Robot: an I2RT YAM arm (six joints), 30 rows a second.
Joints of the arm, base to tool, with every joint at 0 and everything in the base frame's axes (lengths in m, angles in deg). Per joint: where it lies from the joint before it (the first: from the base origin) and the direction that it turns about. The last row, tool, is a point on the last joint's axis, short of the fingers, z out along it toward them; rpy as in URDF.
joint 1: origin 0 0 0.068 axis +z
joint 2: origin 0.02 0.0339 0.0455 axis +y
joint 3: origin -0.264 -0.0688 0 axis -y
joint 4: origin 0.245 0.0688 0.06 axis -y
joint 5: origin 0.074 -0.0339 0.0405 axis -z
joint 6: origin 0.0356 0 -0.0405 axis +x
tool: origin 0 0 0 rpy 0 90 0
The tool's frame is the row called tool.
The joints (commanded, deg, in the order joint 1, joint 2, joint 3, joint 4, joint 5, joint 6), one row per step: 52.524 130.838 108.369 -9.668 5.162 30.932; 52.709 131.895 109.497 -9.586 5.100 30.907; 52.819 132.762 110.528 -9.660 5.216 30.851; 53.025 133.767 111.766 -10.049 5.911 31.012; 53.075 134.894 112.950 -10.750 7.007 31.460; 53.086 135.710 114.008 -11.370 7.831 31.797; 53.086 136.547 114.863 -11.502 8.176 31.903; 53.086 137.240 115.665 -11.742 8.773 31.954; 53.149 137.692 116.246 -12.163 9.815 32.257; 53.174 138.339 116.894 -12.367 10.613 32.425; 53.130 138.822 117.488 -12.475 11.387 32.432; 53.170 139.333 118.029 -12.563 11.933 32.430; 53.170 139.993 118.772 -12.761 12.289 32.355
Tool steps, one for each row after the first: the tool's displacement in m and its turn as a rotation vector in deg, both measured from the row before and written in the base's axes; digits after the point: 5 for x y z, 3 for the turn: 0.00094 0.00415 -0.00266 0.127 -0.082 0.251; 0.00114 0.00309 -0.00183 0.002 -0.138 0.041; 0.00080 0.00358 -0.00239 -0.252 -0.101 -0.468; 0.00198 0.00230 -0.00438 -0.601 0.188 -1.114; 0.00173 0.00164 -0.00219 -0.368 0.068 -0.862; 0.00170 0.00190 -0.00287 -0.140 -0.021 -0.346; 0.00153 0.00143 -0.00203 -0.270 -0.154 -0.527; 0.00068 0.00086 -0.00138 -0.390 -0.114 -0.971; 0.00122 0.00122 -0.00248 -0.322 -0.141 -0.731; 0.00160 0.00063 -0.00113 -0.251 -0.343 -0.691; 0.00082 0.00119 -0.00170 -0.230 -0.210 -0.412; 0.00129 0.00136 -0.00211 -0.260 -0.129 -0.254
